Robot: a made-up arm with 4 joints.
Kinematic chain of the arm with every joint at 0, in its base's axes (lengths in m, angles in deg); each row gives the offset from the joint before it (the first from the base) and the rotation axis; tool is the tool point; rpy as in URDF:
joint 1: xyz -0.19 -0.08 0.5 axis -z
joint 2: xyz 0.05 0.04 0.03 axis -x
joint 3: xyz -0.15 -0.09 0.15 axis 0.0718 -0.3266 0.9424
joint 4: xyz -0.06 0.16 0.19 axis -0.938 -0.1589 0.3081
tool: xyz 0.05 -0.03 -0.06 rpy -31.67 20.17 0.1
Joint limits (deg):
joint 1: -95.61..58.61
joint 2: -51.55..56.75
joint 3: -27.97..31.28
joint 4: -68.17..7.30
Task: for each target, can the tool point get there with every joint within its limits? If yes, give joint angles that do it. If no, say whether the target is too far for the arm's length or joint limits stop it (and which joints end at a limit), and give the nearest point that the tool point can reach.
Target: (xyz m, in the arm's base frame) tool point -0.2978 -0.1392 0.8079
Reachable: yes | joints -37.01 -14.00 3.02 -8.97
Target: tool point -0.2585 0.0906 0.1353
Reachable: no: joint limits stop it (at a limit: joint 2, joint 4) | nearest point -0.3084 0.2148 0.5924 | short by 0.476 m
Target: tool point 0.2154 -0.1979 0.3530
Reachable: no: joint limits stop it (at a limit: joint 1, joint 2, joint 3, joint 4) | nearest point 0.0654 0.0946 0.5954 | short by 0.408 m
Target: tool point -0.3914 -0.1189 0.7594
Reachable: yes | joints 19.24 -43.16 18.26 -34.25
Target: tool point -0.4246 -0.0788 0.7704
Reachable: yes | joints -49.32 14.01 8.78 -47.50
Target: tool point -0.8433 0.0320 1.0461
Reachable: no: too far | nearest point -0.4969 -0.0274 0.7448 | short by 0.463 m
